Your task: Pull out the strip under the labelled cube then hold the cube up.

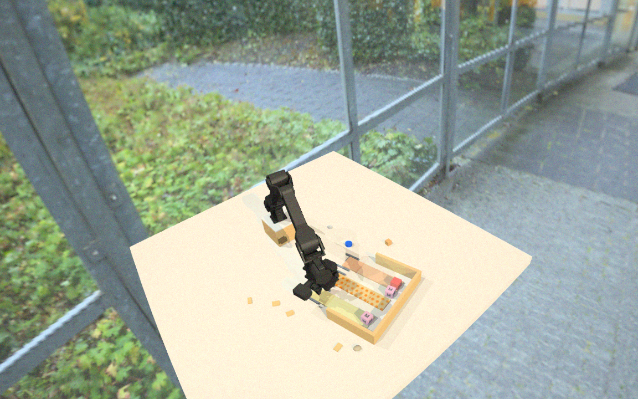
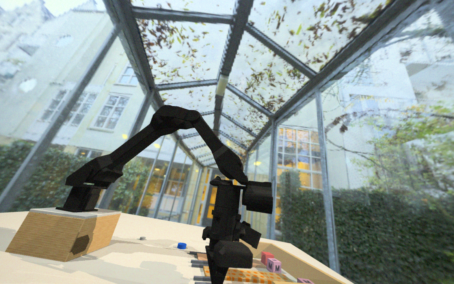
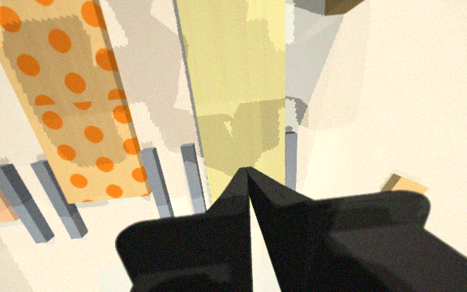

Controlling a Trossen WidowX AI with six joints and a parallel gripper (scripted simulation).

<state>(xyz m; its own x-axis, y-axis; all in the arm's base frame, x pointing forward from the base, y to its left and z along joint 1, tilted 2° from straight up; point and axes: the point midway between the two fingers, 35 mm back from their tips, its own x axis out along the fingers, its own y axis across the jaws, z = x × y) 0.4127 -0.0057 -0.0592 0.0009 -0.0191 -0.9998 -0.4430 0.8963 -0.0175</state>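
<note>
Right now my gripper tip is 9 cm short of the yellow-green strip and 4 cm to the right of it. Round my gripper tip: blue disc 18 cm behind, 22 cm to the left.
</note>
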